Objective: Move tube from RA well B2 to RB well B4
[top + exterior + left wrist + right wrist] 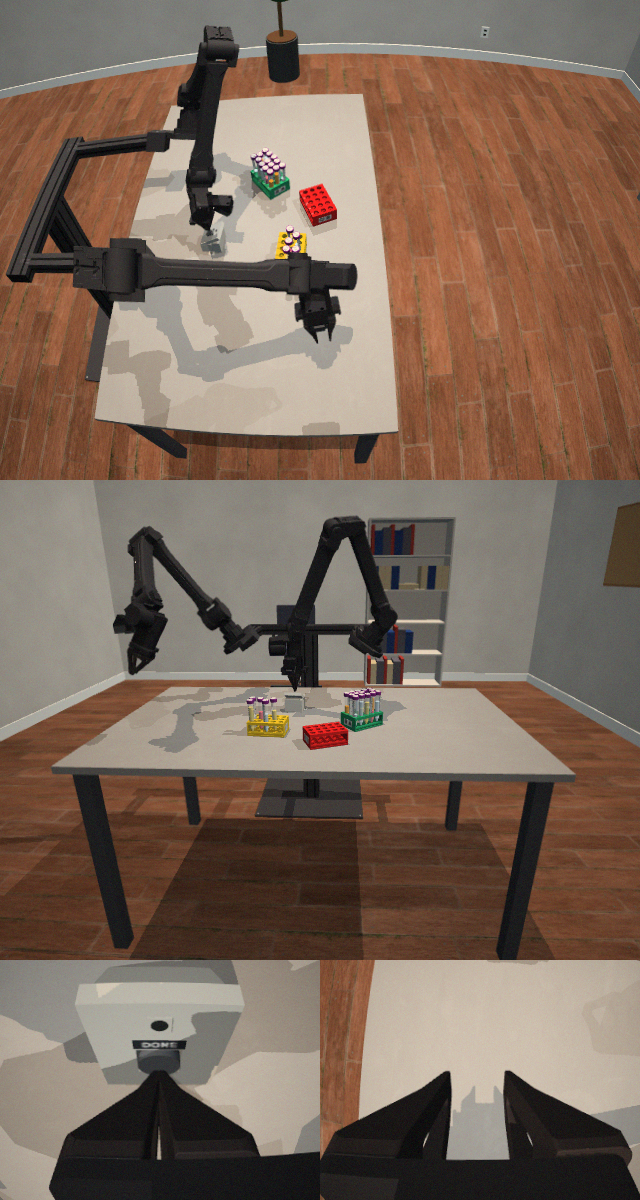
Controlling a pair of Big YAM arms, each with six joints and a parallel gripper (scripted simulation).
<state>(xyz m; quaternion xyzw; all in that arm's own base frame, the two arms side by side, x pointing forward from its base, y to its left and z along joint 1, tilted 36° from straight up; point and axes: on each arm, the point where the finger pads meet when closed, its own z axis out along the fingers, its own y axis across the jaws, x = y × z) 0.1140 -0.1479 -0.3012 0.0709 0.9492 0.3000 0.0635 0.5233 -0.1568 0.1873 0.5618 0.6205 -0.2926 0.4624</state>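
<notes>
Now: left hand 30 mm above the grey button box. From my left hand the other things lie so: red rack 330 mm ahead, 180 mm to the left, 60 mm below; yellow rack 280 mm ahead, 30 mm to the right, 60 mm below; green rack 150 mm ahead, 290 mm to the left, 60 mm below.
</notes>
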